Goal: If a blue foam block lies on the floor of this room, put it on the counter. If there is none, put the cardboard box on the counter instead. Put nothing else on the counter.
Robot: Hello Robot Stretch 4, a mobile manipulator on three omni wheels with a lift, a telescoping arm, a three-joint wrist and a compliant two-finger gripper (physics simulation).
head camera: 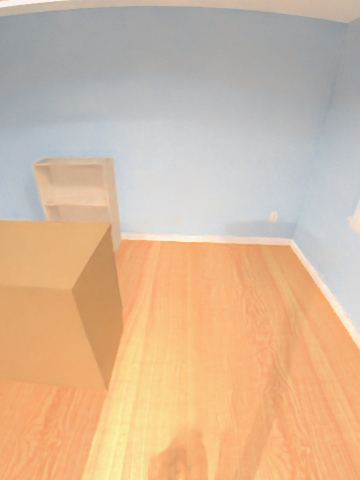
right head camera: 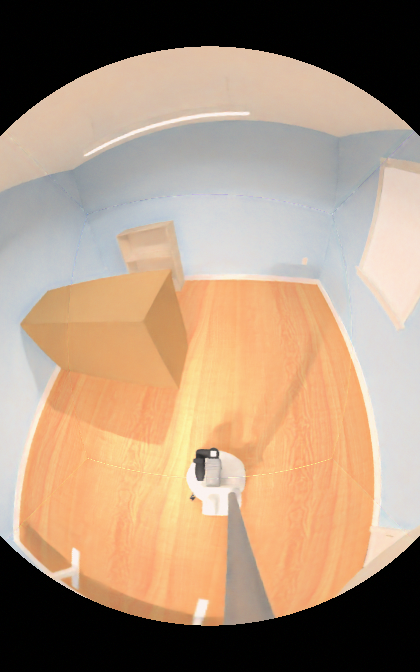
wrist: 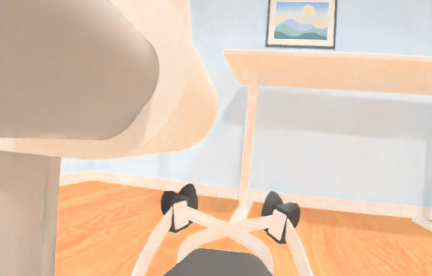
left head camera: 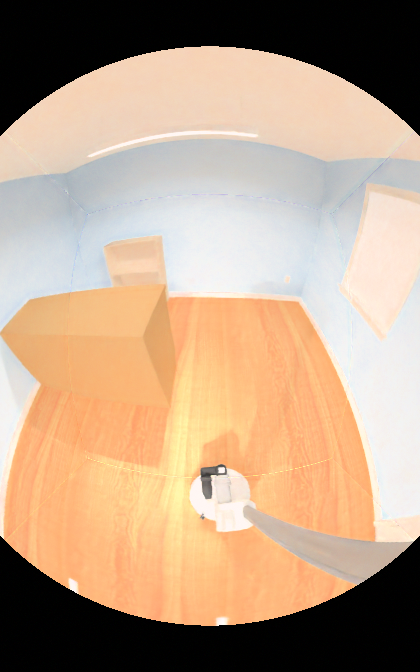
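Observation:
A large, plain tan-brown block with a flat top, which looks like the counter (head camera: 45, 335) (left head camera: 95, 367) (right head camera: 100, 350), stands at the left in the three head views. Nothing shows on the visible part of its top. My gripper (wrist: 229, 203) is open and empty in the wrist view, its dark fingertips wide apart, pointing toward a desk and well short of it. No blue foam block and no separate cardboard box shows in these views. The floor behind the counter is hidden.
A low shelf unit (head camera: 113, 200) stands behind the counter by the far wall. A pale desk (wrist: 340, 75) stands against a wall under a framed picture (wrist: 300, 22). White desk feet (right head camera: 75, 567) show at the lower left of the right head view. A window (left head camera: 382, 260) is on the right wall.

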